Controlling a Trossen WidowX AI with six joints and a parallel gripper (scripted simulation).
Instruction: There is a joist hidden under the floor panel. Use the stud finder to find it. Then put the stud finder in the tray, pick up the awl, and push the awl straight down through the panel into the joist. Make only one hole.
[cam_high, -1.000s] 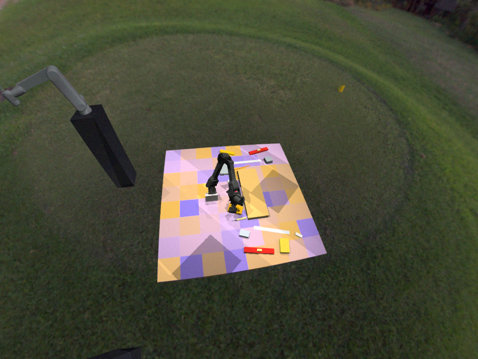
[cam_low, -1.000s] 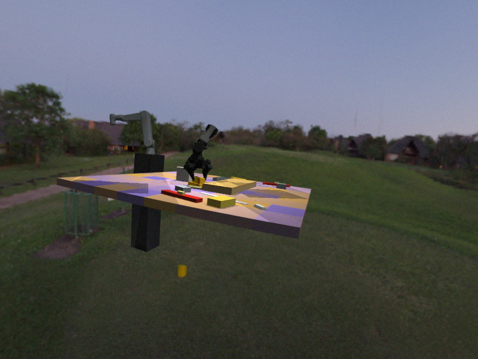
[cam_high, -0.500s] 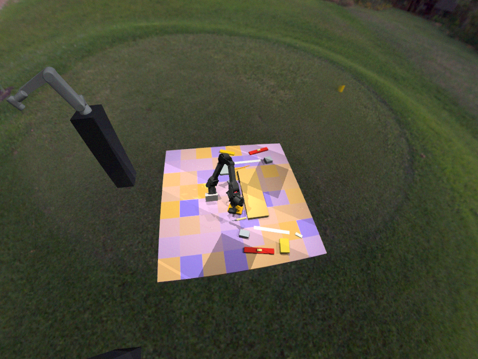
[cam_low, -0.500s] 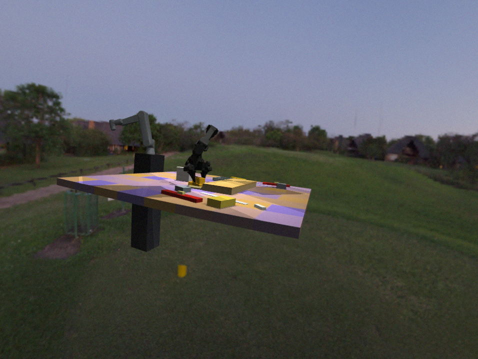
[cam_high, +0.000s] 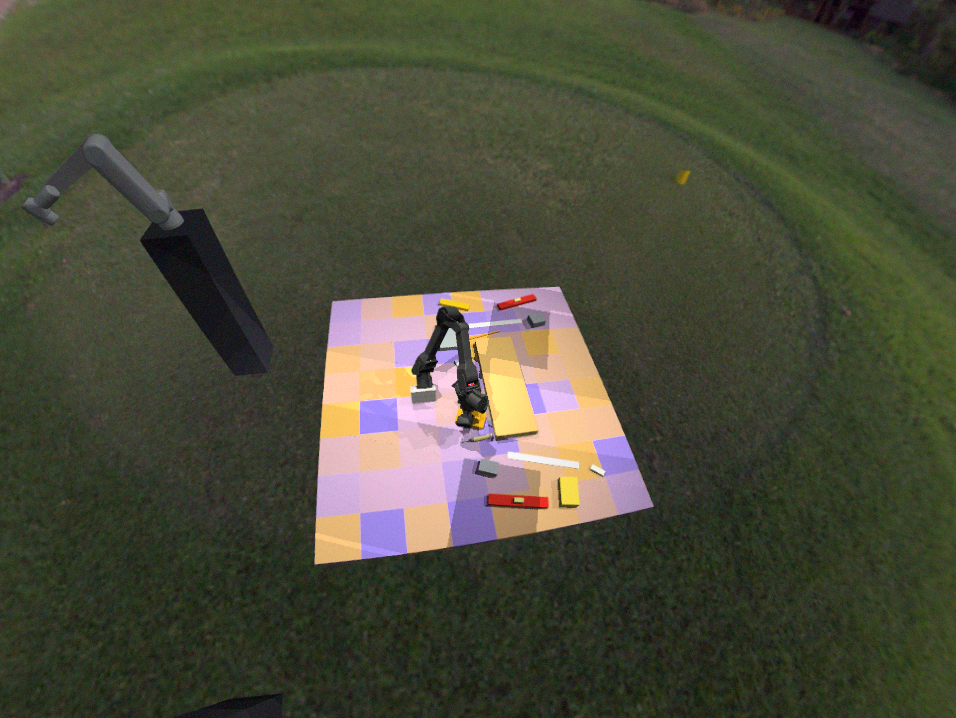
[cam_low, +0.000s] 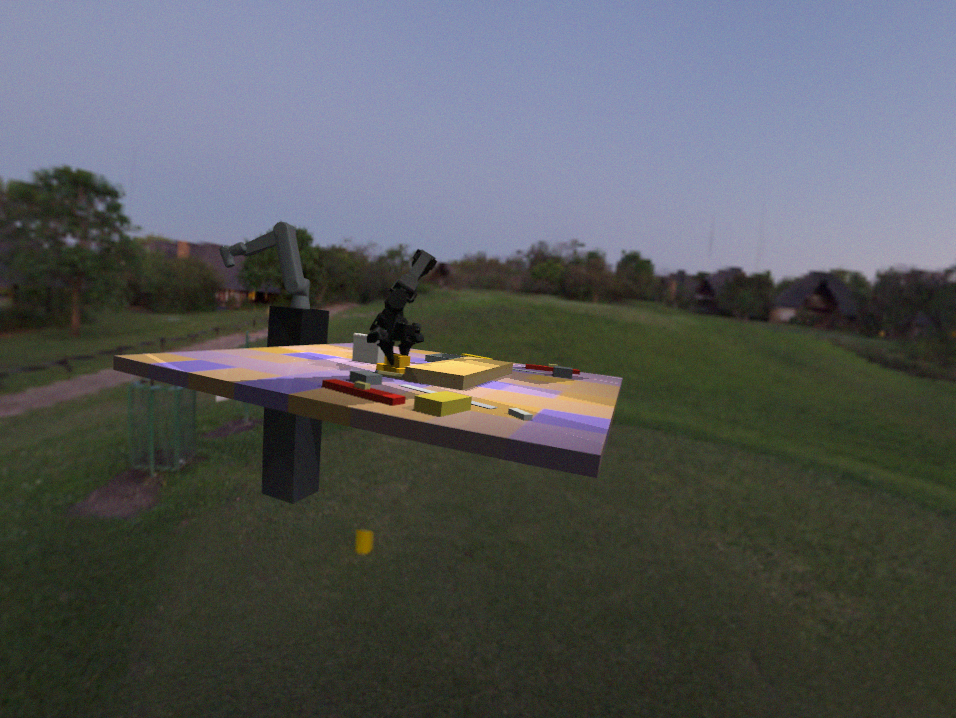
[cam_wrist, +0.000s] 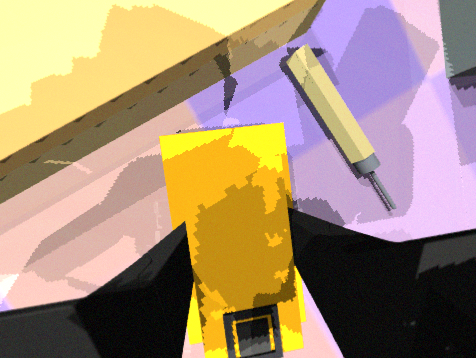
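Right now my gripper tip is 10 mm past the awl, 90 mm to the left of it and 20 mm above it. Round my gripper tip: grey block (30 mm ahead, 220 mm to the right, 10 mm below); then yellow stud finder (20 mm behind, 10 mm to the left, 20 mm above); then grey tray (40 mm behind, 470 mm to the left, 10 mm below).
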